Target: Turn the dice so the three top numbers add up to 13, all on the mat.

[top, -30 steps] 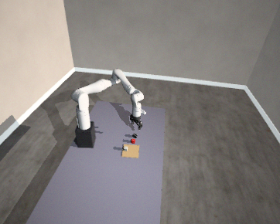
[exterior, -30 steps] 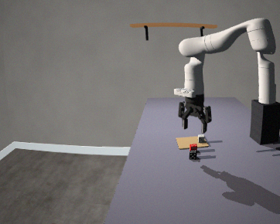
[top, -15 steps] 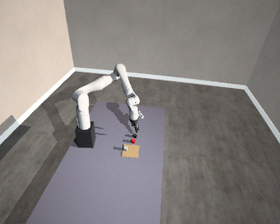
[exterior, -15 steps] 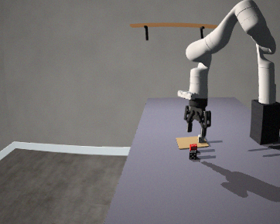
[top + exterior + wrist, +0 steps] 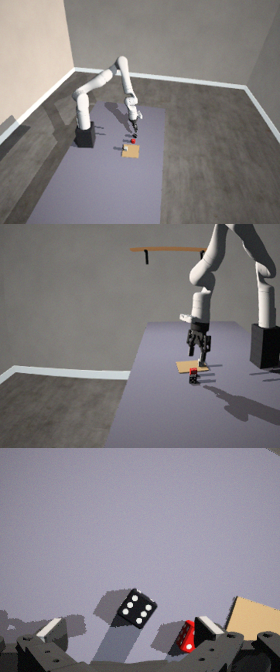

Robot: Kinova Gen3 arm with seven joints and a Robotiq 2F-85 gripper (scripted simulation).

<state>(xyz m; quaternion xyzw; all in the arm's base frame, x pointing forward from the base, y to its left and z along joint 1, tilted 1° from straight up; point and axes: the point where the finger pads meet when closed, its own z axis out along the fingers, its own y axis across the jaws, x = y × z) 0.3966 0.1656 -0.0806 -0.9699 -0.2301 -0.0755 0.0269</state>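
The black die lies 9 cm below my hand and 1 cm ahead of it. The rest, counted from my hand: tan mat: 18 cm to the right, 10 cm below, 1 cm ahead; red die: 9 cm below, 7 cm to the right; white die: 18 cm to the right, 9 cm below, 4 cm behind.
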